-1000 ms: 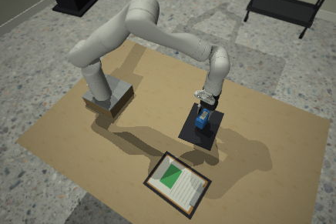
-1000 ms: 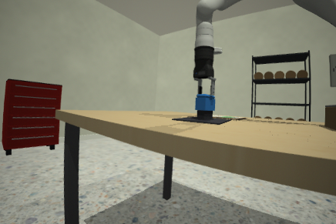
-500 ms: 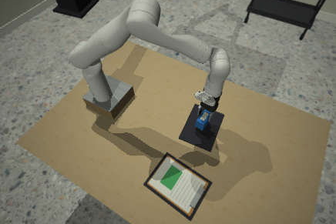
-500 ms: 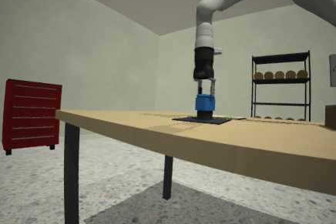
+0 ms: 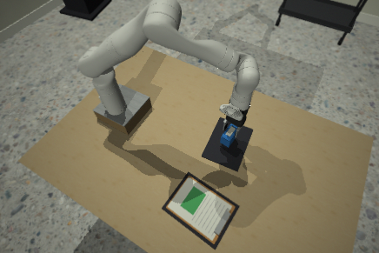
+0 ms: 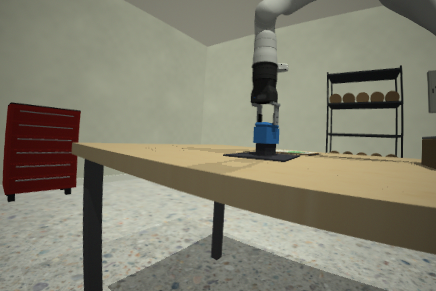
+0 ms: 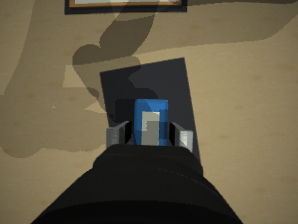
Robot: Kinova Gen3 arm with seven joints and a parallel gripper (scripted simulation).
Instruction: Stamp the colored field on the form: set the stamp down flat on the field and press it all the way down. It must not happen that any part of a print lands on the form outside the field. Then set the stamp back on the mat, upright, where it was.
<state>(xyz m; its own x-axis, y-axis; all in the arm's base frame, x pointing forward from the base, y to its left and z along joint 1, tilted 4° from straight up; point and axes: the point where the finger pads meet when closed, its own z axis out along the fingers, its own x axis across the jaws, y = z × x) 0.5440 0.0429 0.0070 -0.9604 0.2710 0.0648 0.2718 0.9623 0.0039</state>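
Right now my hand is 6 cm above the blue stamp. From my hand the other things lie so: clipboard (1 cm ahead, 32 cm to the right, 11 cm below); then dark mat (11 cm below).
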